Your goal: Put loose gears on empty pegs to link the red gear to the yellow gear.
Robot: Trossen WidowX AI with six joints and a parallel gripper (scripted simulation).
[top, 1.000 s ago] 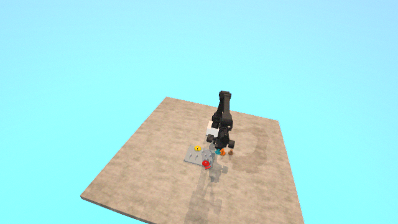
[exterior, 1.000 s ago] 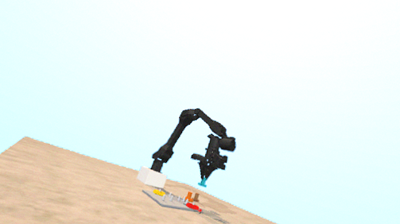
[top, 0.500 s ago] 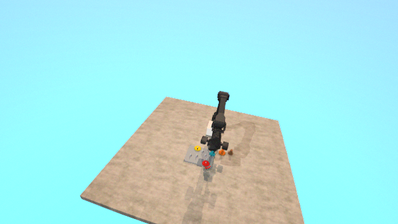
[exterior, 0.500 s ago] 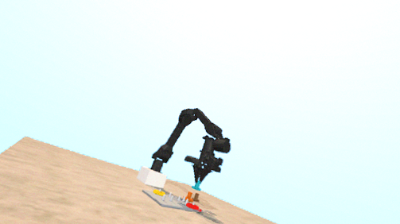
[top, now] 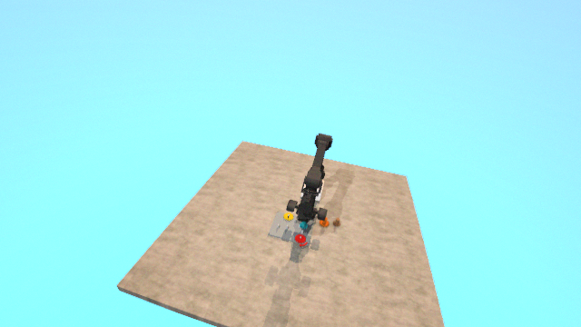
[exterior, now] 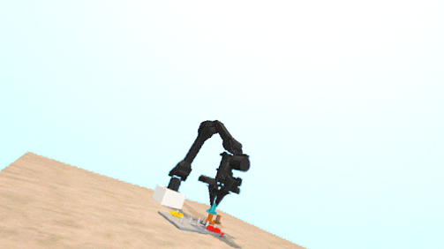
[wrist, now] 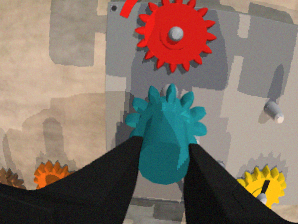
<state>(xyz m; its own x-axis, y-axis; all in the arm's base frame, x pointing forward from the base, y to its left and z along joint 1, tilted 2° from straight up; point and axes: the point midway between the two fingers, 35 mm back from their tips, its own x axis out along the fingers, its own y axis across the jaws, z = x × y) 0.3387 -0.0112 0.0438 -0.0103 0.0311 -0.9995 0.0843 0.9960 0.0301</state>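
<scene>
Now: gripper tip 1 cm above the teal gear. The rest, counted from my gripper tip: yellow gear: 9 cm to the right, 9 cm behind, 7 cm below; red gear: 7 cm below, 4 cm ahead; red arrow: 8 cm below, 7 cm ahead, 2 cm to the left.
</scene>
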